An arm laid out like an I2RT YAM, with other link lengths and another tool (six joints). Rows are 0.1 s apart.
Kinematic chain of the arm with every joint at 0, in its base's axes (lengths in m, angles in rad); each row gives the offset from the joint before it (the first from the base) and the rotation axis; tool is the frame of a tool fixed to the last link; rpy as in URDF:
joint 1: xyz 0 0 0.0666 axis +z
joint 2: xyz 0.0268 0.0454 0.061 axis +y
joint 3: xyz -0.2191 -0.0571 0 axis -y
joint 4: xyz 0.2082 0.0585 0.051 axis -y
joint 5: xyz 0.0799 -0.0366 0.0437 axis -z
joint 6: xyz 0.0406 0 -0.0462 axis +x
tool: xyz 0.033 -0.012 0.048 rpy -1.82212 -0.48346 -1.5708
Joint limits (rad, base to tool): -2.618..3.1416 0..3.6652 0..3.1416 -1.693..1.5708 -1.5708..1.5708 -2.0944..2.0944
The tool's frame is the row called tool.
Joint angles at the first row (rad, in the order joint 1, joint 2, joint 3, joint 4, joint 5, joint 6):
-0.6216, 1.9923, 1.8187, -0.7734, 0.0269, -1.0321
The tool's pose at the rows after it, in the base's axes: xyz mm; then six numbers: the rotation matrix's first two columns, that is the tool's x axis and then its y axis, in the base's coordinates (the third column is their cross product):
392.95, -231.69, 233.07, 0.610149, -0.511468, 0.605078, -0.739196, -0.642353, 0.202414
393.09, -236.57, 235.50, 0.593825, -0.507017, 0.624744, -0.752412, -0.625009, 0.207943
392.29, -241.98, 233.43, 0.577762, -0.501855, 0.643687, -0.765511, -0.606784, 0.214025
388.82, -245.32, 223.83, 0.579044, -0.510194, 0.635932, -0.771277, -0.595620, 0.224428
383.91, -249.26, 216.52, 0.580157, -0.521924, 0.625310, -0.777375, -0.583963, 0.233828
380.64, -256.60, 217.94, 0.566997, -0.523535, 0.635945, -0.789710, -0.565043, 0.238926
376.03, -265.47, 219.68, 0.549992, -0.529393, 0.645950, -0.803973, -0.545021, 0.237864
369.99, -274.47, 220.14, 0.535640, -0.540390, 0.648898, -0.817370, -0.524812, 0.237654
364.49, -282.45, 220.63, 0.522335, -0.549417, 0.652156, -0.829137, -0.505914, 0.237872
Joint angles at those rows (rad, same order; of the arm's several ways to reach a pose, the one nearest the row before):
-0.6235, 2.0132, 1.8267, -0.7361, 0.0505, -1.0283
-0.6292, 2.0128, 1.8255, -0.7113, 0.0666, -1.0267
-0.6373, 2.0098, 1.7996, -0.6647, 0.0822, -1.0275
-0.6460, 2.0083, 1.7599, -0.6372, 0.0921, -1.0283
-0.6582, 2.0056, 1.7309, -0.6250, 0.0994, -1.0290
-0.6739, 2.0052, 1.7306, -0.6117, 0.1089, -1.0317
-0.6949, 2.0049, 1.7310, -0.5995, 0.1116, -1.0325
-0.7181, 2.0048, 1.7309, -0.5957, 0.1127, -1.0325
-0.7387, 2.0049, 1.7310, -0.5915, 0.1146, -1.0325

